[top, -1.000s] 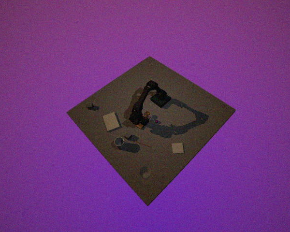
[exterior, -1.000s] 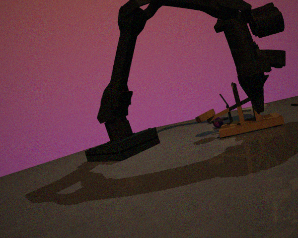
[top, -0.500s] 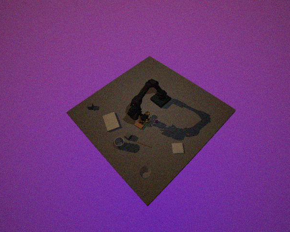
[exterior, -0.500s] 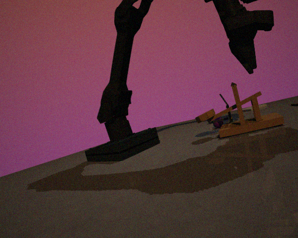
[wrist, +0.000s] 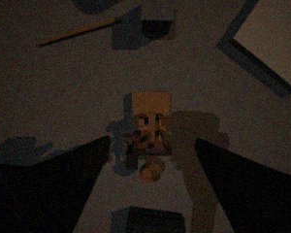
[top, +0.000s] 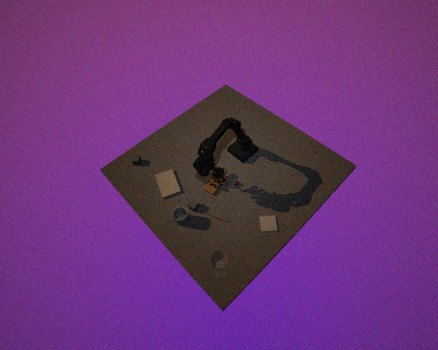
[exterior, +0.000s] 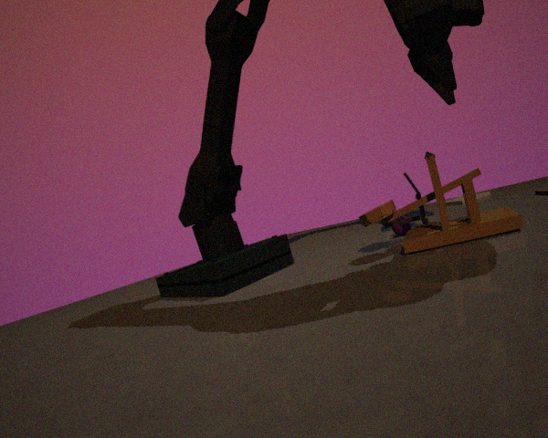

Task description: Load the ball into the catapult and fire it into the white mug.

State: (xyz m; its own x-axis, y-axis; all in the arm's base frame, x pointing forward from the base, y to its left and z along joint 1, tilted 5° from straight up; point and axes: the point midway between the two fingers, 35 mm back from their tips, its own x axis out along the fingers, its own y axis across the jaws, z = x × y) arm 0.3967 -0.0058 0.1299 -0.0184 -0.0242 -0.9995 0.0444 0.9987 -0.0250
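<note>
The ball is 15 cm below my gripper tip, 12 cm to the left of it and 12 cm behind it. From my gripper tip the other things lie so: orange wooden catapult: 11 cm below, 7 cm behind, 1 cm to the left; then white mug: 29 cm ahead, 14 cm below, 2 cm to the right; then thin stick: 16 cm below, 16 cm ahead, 14 cm to the left.
</note>
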